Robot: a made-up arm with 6 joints.
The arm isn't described. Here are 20 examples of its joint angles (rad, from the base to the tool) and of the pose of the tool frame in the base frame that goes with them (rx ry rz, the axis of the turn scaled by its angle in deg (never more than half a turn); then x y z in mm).
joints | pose
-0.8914 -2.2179 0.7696 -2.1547 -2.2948 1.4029 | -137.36 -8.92 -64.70 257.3 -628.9 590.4
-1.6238 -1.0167 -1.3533 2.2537 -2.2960 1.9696 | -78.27 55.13 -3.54 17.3 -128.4 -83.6
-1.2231 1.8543 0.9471 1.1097 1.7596 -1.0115 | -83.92 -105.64 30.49 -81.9 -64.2 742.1
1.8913 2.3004 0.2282 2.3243 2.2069 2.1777 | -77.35 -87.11 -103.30 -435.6 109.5 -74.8
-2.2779 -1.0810 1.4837 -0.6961 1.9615 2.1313 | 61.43 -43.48 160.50 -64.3 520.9 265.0
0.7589 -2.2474 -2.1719 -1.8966 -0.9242 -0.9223 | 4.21 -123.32 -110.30 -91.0 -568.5 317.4
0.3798 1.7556 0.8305 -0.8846 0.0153 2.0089 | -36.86 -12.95 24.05 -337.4 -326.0 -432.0
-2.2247 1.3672 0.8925 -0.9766 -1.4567 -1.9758 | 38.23 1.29 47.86 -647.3 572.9 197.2
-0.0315 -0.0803 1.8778 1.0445 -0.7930 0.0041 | 131.49 41.32 -74.02 425.7 -475.3 243.4
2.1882 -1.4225 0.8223 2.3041 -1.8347 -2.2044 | -59.04 -4.42 -60.97 215.1 60.6 -639.7
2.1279 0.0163 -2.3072 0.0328 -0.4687 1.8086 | 14.16 102.57 13.08 -271.4 418.3 -30.5
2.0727 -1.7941 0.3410 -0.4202 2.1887 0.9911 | -11.90 -4.34 81.85 337.9 338.8 -421.1
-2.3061 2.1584 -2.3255 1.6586 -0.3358 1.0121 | 24.40 -139.47 83.58 -209.5 472.0 110.3
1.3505 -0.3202 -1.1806 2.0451 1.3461 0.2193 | -48.00 85.52 -81.75 -287.0 -239.8 -67.2
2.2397 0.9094 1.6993 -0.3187 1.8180 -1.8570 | -0.17 -74.88 -154.50 -255.1 -97.4 -655.6
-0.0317 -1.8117 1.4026 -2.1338 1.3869 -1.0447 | 17.40 -76.79 3.46 511.9 -394.6 201.3
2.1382 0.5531 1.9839 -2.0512 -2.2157 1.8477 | -77.18 -96.58 40.06 74.2 472.7 -401.9
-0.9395 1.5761 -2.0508 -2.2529 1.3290 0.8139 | 128.69 -35.61 32.47 10.0 5.4 409.9
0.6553 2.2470 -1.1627 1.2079 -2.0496 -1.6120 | -6.83 61.67 4.51 -567.8 78.0 -141.6
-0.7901 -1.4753 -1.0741 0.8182 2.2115 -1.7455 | 43.09 -92.44 -127.02 259.4 -361.2 35.9
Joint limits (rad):
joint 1: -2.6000..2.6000
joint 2: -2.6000..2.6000
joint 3: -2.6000..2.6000
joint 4: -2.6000..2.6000
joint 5: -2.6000..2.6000
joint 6: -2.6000..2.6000
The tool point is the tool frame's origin. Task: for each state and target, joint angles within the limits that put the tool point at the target. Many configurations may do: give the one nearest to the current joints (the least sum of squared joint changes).
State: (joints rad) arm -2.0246 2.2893 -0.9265 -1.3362 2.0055 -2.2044
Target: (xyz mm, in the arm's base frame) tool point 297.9 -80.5 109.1
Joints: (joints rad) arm -1.8866 2.4191 -1.3480 -1.6366 1.4117 -2.2331
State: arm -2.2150 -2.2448 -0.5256 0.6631 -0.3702 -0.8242
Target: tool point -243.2 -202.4 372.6
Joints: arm -2.3163 -2.1785 -0.5509 0.3990 -0.2387 -0.5096
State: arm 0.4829 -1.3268 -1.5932 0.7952 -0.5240 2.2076
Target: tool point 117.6 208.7 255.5
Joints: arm 0.3064 -1.2648 -0.9329 0.7097 -0.5678 2.6000
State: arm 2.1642 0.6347 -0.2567 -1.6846 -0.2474 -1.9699
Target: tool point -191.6 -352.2 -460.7
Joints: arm 2.6000 0.2936 -0.1337 -1.5134 -1.0110 -2.4949
